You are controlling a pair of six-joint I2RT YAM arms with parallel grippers.
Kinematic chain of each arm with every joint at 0, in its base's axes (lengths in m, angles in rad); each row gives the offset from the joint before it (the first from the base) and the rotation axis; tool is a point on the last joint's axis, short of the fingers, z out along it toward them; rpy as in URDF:
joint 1: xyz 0 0 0.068 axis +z
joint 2: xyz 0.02 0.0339 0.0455 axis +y
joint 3: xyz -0.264 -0.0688 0 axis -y
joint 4: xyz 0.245 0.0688 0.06 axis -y
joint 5: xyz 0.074 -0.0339 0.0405 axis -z
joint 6: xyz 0.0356 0 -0.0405 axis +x
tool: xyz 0 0 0 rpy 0 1.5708 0
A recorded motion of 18 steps. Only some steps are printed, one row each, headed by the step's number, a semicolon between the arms.
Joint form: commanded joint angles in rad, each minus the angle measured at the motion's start. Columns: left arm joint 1, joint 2, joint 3, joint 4, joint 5, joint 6; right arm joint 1, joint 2, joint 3, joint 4, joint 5, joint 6.
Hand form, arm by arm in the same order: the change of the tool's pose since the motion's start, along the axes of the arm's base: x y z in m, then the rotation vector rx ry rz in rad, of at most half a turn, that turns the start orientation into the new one. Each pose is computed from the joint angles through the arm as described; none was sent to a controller.
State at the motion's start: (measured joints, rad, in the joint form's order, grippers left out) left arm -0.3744 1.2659 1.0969 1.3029 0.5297 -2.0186; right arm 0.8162 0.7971 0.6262 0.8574 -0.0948 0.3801
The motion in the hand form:
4: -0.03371 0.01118 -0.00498 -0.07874 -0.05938 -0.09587; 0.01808 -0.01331 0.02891 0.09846 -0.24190 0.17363
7: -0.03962 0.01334 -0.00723 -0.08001 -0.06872 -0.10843; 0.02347 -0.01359 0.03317 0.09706 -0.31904 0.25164
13: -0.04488 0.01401 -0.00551 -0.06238 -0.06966 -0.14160; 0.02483 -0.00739 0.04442 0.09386 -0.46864 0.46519
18: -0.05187 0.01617 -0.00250 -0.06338 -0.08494 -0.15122; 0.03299 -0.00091 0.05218 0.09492 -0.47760 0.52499
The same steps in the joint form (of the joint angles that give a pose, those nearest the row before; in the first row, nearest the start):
4: -0.0123 -0.0881 -0.0983 0.1500 -0.0177 -0.1111; -0.1871 0.1423 0.0817 0.3645 -0.3052 0.2148
7: -0.0125 -0.1075 -0.1202 0.1681 -0.0119 -0.1235; -0.2237 0.2045 0.1082 0.4985 -0.4037 0.2926
13: -0.0155 -0.1230 -0.1215 0.1636 0.0139 -0.1505; -0.2275 0.3275 0.1918 0.7680 -0.5749 0.4800
18: -0.0182 -0.1438 -0.1226 0.1620 0.0197 -0.1566; -0.2271 0.3907 0.2572 0.8140 -0.6032 0.5475

